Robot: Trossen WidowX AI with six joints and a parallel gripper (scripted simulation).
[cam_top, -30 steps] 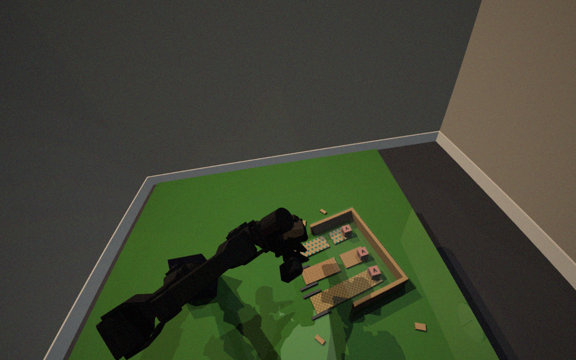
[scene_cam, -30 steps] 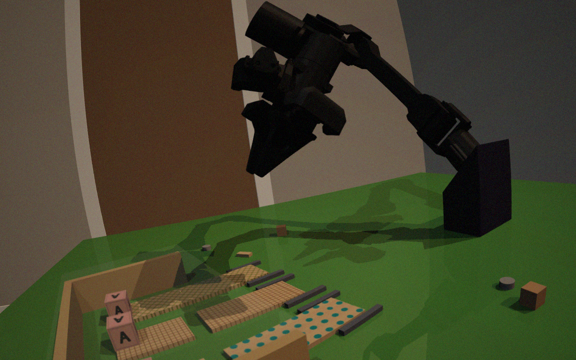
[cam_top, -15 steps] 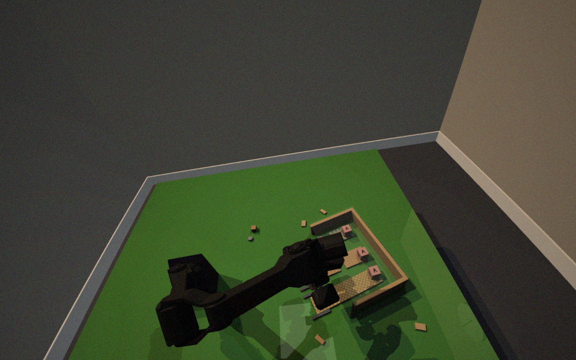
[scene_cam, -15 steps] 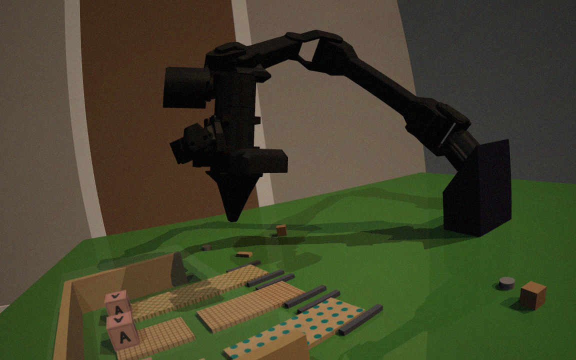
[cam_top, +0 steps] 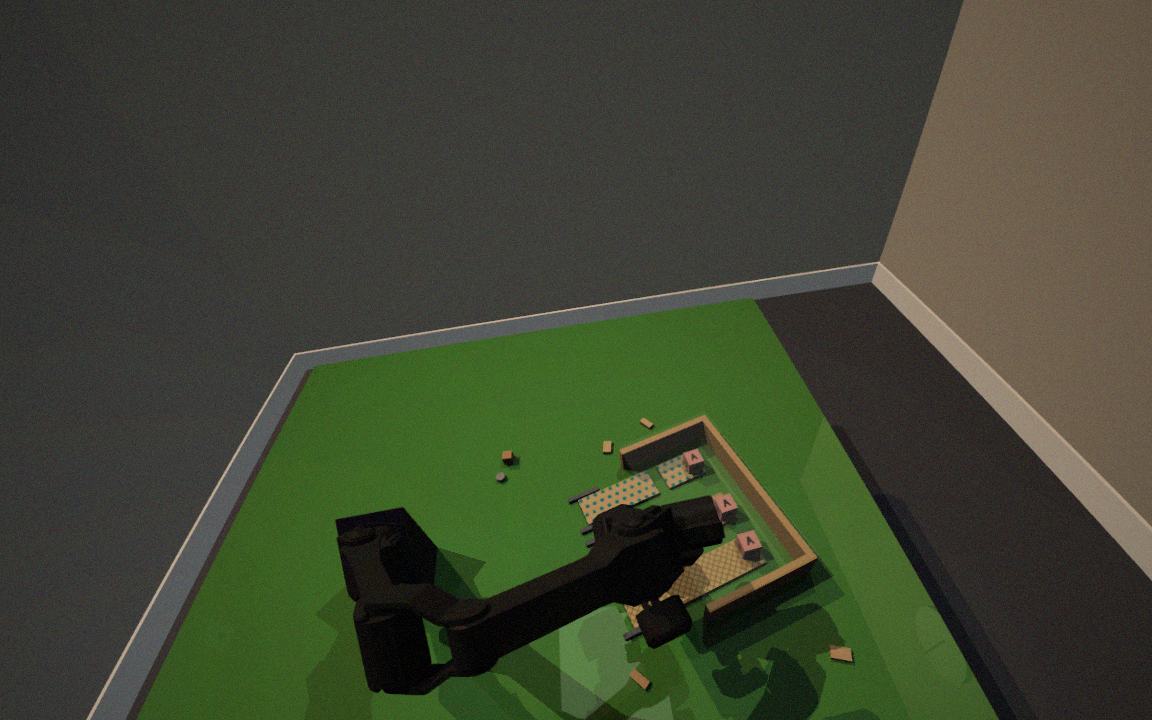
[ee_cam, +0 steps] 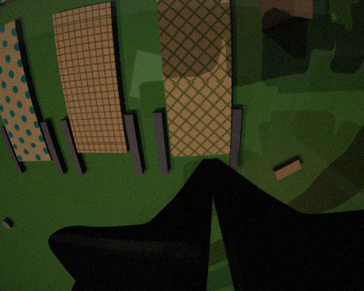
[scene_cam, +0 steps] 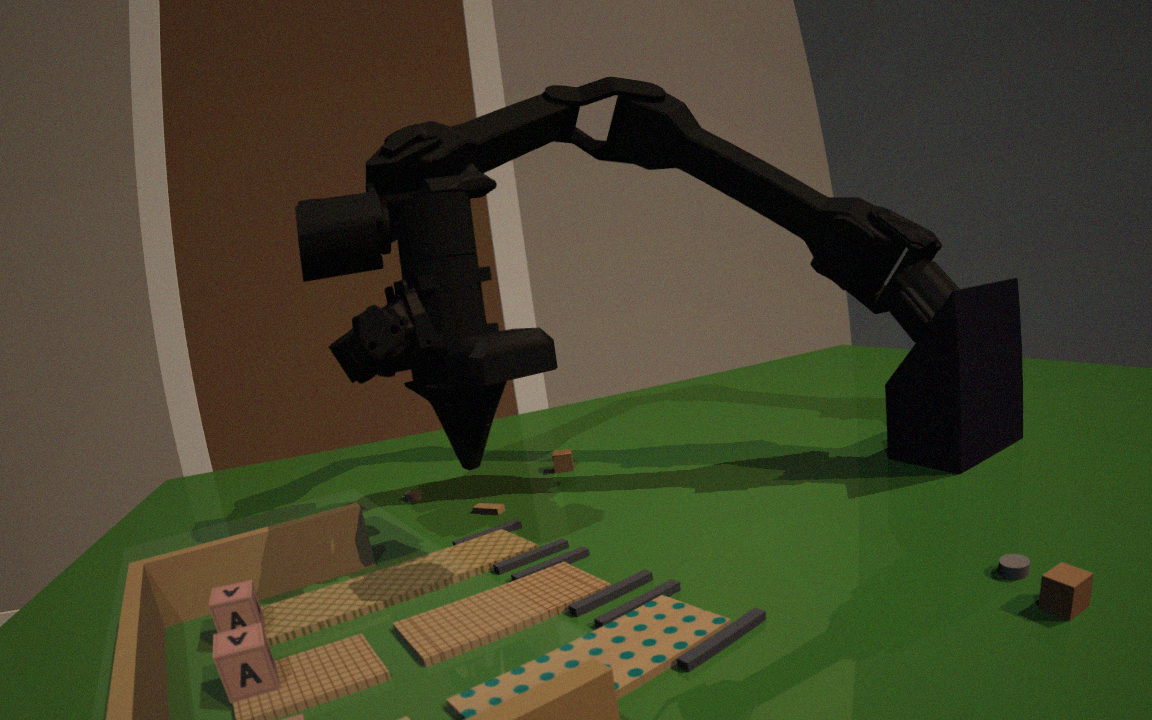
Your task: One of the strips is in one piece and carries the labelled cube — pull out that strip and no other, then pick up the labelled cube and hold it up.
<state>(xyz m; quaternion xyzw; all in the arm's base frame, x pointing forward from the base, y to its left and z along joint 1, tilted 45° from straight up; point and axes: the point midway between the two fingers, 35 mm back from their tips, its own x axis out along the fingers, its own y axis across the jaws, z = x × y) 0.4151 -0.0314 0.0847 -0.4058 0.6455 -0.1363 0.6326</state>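
Now: gripper tip 90 mm short of the cross-hatched strip, 70 mm above it and 40 mm to the right of it.
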